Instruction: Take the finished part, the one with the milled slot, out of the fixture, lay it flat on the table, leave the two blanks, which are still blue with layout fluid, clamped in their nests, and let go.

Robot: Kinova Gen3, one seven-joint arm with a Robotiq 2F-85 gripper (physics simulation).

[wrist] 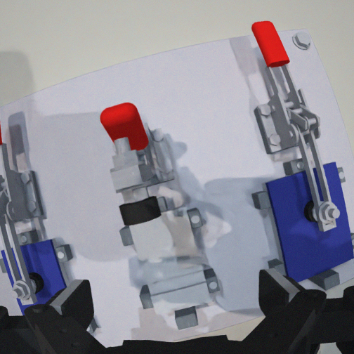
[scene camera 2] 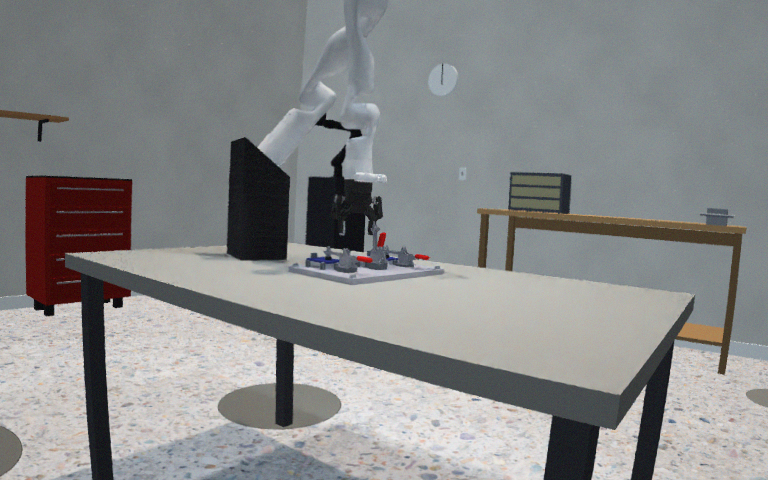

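Pixels of known places: gripper, fingertip midpoint: [scene camera 2: 357,235]; arm's base, origin of the base link: [scene camera 2: 263,164].
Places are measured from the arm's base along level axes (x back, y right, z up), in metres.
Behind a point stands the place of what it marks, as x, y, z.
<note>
The bare-metal finished part [wrist: 175,295] lies in the middle nest of the fixture plate [scene camera 2: 353,278] @[-0.547, 0.126, -0.269] [wrist: 200,75]; glare blurs its outline and slot, and I cannot make it out in the scene view. The middle clamp's red handle [scene camera 2: 382,239] @[-0.475, -0.042, -0.192] [wrist: 125,125] stands up, and its arm with a black pad [wrist: 140,212] is raised. A blue blank [wrist: 295,245] on the right and another blue blank [wrist: 50,262] on the left sit under lowered clamp arms. My gripper [scene camera 2: 357,229] @[-0.384, -0.042, -0.189] [wrist: 174,294] is open and empty, pointing down above the fixture, its fingers either side of the middle nest.
The side clamps stand close on both sides, one with a red handle [wrist: 270,45] at the upper right. The fixture sits on a grey table [scene camera 2: 481,322] @[-0.934, 0.206, -0.284], near a black pedestal [scene camera 2: 257,209] @[-0.092, 0.079, -0.137]. A wooden bench [scene camera 2: 611,221] and a red drawer cabinet [scene camera 2: 79,237] stand behind.
</note>
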